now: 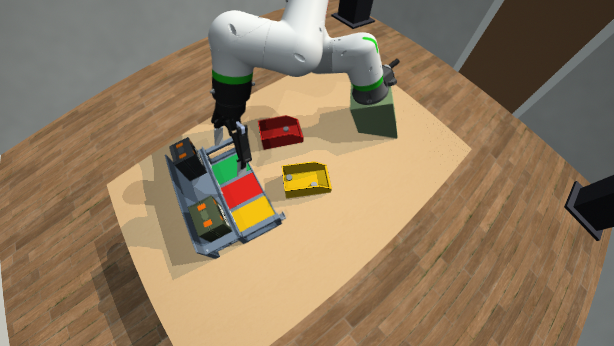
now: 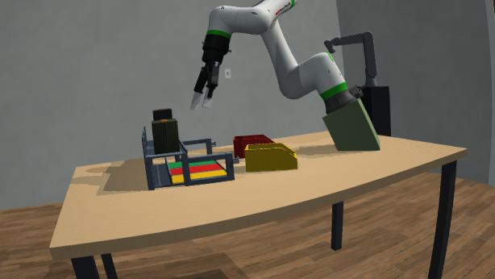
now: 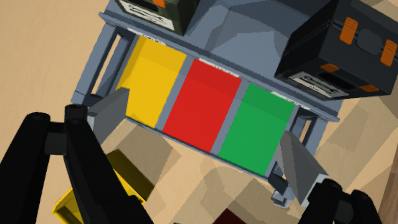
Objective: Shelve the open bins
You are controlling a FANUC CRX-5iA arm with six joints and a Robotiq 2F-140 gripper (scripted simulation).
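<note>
My hand is 20 cm past the yellow bin, 19 cm above it and 13 cm to the right of it. Round my hand: red bin 24 cm behind, 19 cm below, 11 cm to the right.
</note>
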